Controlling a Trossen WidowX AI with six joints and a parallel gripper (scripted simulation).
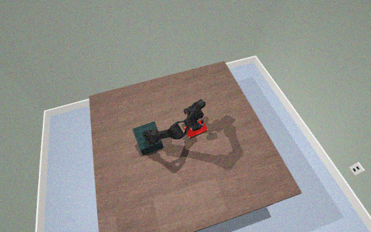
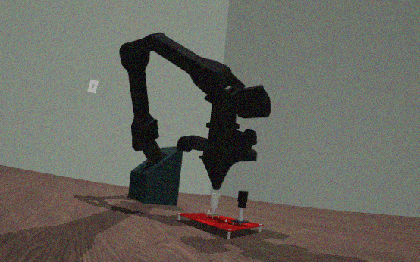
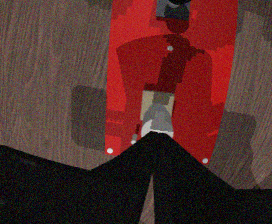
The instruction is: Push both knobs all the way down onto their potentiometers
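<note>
The white knob is 20 mm below my gripper tip. Round my gripper tip: black knob 80 mm ahead, 10 mm to the left, 10 mm below.
</note>
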